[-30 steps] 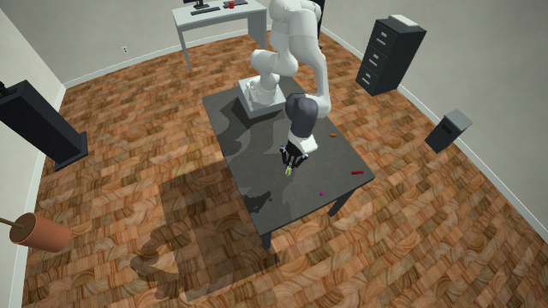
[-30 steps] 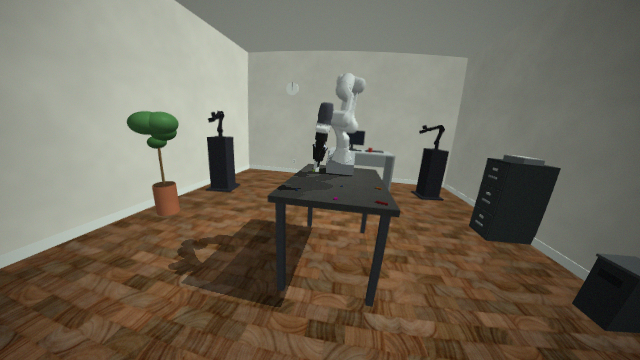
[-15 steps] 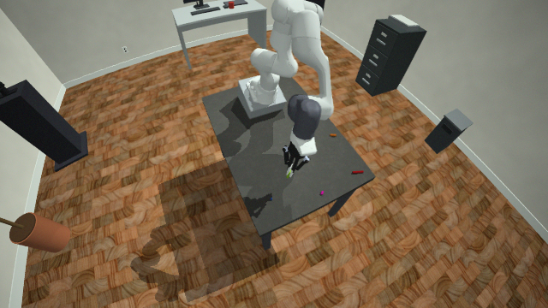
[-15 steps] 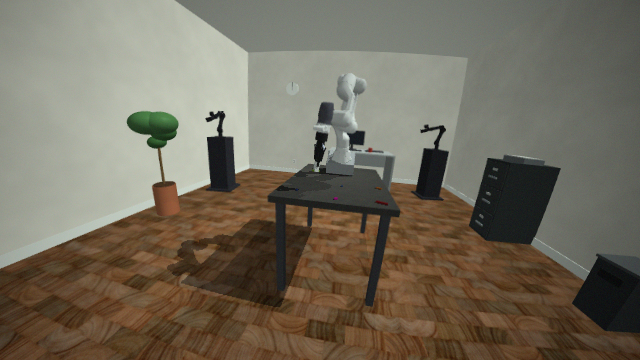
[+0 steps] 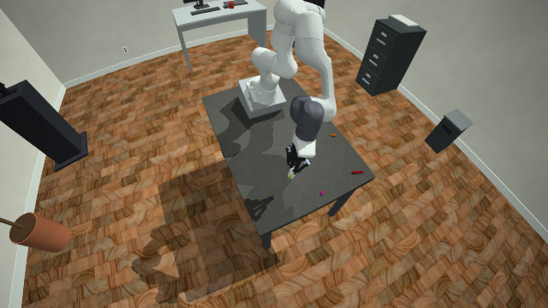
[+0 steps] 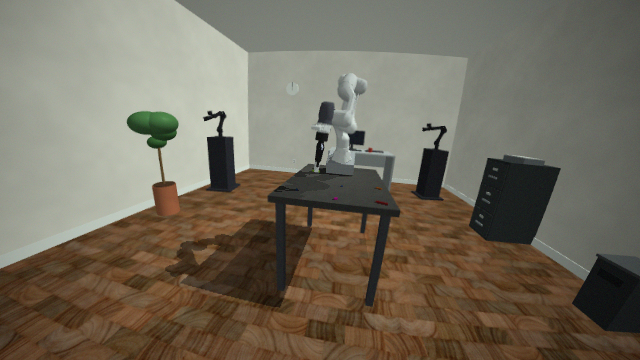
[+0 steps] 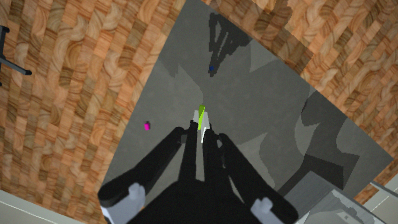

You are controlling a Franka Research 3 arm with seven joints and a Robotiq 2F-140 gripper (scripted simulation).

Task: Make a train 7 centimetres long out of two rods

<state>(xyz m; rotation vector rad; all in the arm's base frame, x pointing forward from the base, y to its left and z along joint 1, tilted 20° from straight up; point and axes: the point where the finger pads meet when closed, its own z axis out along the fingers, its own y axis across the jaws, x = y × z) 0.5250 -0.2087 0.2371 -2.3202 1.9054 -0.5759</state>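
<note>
The magenta rod is 130 mm ahead of my hand, 120 mm to the left of it and 160 mm below it. The rest, counted from my hand: orange rod: 130 mm behind, 460 mm to the left, 160 mm below; lime rod: 30 mm below; red rod: 160 mm ahead, 390 mm to the left, 160 mm below.
</note>
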